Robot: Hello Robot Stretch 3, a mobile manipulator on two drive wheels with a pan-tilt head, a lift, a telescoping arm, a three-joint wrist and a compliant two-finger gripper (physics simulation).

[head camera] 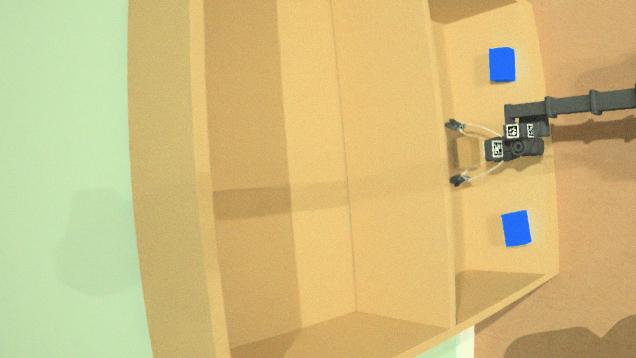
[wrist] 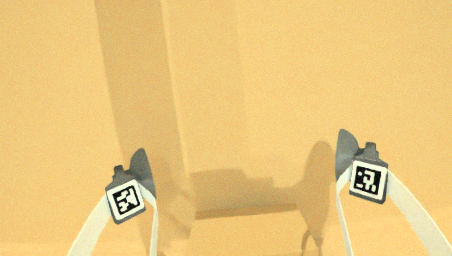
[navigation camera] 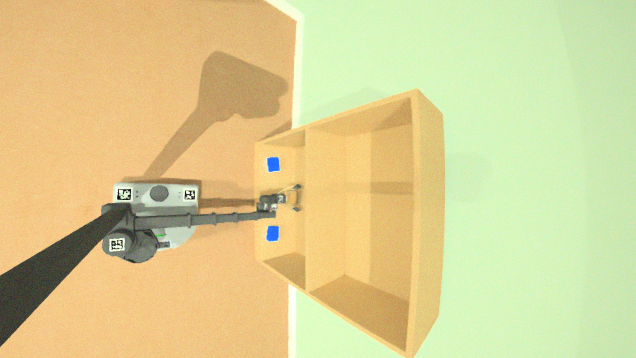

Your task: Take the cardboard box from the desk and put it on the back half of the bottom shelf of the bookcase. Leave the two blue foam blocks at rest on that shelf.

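Frame: origin at the robot's base, x ahead, y left, z up, level; millimetres.
Seen in the pictures: gripper, fingertip midpoint: (head camera: 447,153) (navigation camera: 300,198); robot's base, origin of the base link: (navigation camera: 159,192).
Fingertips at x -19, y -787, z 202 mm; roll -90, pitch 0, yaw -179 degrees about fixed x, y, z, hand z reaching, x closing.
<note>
Offsets run from my fingertips to a thing's middle. "pt": to the spot under its first point. Level surfaces: height alone.
The cardboard box @(dz -77, dx +0, dy +18 mm) (head camera: 469,151) (wrist: 245,237) sits on the back part of the bookcase's bottom shelf @(dz -101 mm) (head camera: 537,192), near the back panel. It lies between the two blue foam blocks sideways and farther back than both. One blue block @(dz -79, dx -238, dy +159 mm) (head camera: 502,65) (navigation camera: 272,233) and the other blue block @(dz -79, dx +217, dy +172 mm) (head camera: 516,228) (navigation camera: 273,164) rest apart on the front part of that shelf. My gripper (head camera: 456,152) (navigation camera: 297,198) (wrist: 242,158) is open. Its fingertips stand wide apart, with a gap to the box on both sides, and appear above and past it. The wrist partly covers the shelf.
The bookcase's middle board @(pt dz +367, dx -166, dy +237 mm) (navigation camera: 306,240) and the upper compartment are behind and above the gripper. The arm (head camera: 572,103) (navigation camera: 202,219) reaches in from the front, between the blue blocks. The robot base (navigation camera: 159,206) stands on the floor before the bookcase. The desk does not show.
</note>
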